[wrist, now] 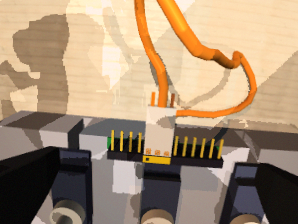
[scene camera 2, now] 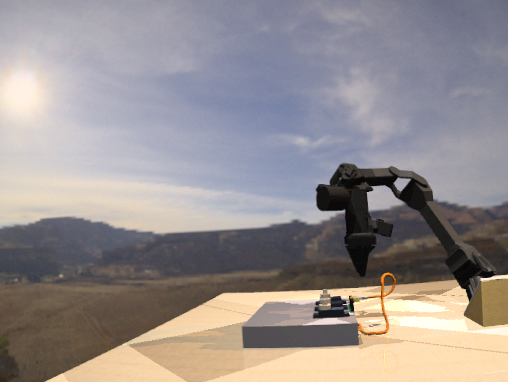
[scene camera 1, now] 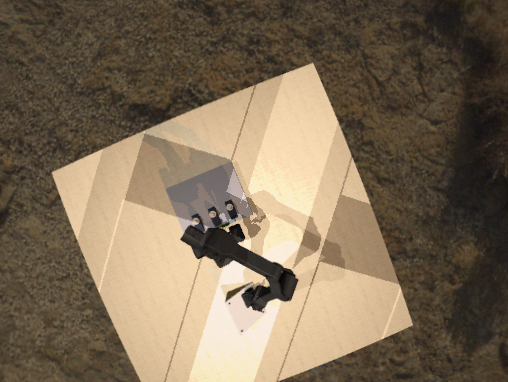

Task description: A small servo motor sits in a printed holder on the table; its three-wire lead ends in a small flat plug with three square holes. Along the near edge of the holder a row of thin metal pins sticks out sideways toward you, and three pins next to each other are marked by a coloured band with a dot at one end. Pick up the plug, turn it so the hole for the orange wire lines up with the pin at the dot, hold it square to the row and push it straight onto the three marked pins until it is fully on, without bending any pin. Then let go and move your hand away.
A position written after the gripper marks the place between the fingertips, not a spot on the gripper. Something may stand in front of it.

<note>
The gripper [scene camera 2: 360,274] is open, holding nothing.
The gripper also shows in the wrist view [wrist: 158,165].
</note>
